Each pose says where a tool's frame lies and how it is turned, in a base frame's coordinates. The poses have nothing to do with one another.
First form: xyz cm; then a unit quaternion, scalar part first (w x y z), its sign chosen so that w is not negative.
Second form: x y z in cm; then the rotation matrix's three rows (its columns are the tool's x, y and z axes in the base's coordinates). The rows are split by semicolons. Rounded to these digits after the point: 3 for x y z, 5 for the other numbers.
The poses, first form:
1: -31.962 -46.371 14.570 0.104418 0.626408 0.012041 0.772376
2: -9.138 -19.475 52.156 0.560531 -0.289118 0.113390 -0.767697
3: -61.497 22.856 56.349 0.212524 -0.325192 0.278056 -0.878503
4: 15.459 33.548 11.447 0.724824 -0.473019 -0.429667 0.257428
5: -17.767 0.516 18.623 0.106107 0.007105 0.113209 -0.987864
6: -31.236 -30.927 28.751 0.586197 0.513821 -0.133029 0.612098
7: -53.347 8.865 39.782 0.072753 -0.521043 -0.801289 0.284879
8: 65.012 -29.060 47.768 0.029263 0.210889 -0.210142 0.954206
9: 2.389 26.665 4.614 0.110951 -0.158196 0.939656 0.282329
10: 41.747 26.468 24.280 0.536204 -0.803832 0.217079 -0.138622
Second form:
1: -31.962 -46.371 14.570; -0.19342 -0.14621 0.97016; 0.17639 -0.97790 -0.11222; 0.96513 0.14942 0.21494
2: -9.138 -19.475 52.156; -0.20443 0.79507 0.57103; -0.92620 -0.34590 0.15002; 0.31679 -0.49822 0.80711
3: -61.497 22.856 56.349; -0.69817 0.19256 0.68955; -0.55425 -0.75504 -0.35032; 0.45318 -0.62677 0.63387
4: 15.459 33.548 11.447; 0.49823 0.03330 -0.86640; 0.77966 0.41997 0.46449; 0.37933 -0.90693 0.18328
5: -17.767 0.516 18.623; -0.97738 0.21125 0.00999; -0.20803 -0.95185 -0.22518; -0.03806 -0.22216 0.97427
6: -31.236 -30.927 28.751; 0.21528 -0.85433 0.47306; 0.58091 -0.27735 -0.76525; 0.78498 0.43955 0.43658
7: -53.347 8.865 39.782; -0.44644 0.79356 -0.41346; 0.87646 0.29472 -0.38073; -0.18028 -0.53236 -0.82710
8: 65.012 -29.060 47.768; -0.90934 -0.14448 0.39016; -0.03279 -0.90997 -0.41338; 0.41476 -0.38870 0.82273
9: 2.389 26.665 4.614; -0.92533 -0.35995 0.11919; -0.23465 0.79053 0.56569; -0.29784 0.49548 -0.81596
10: 41.747 26.468 24.280; 0.86732 -0.20033 0.45565; -0.49765 -0.33072 0.80185; -0.00994 -0.92222 -0.38654
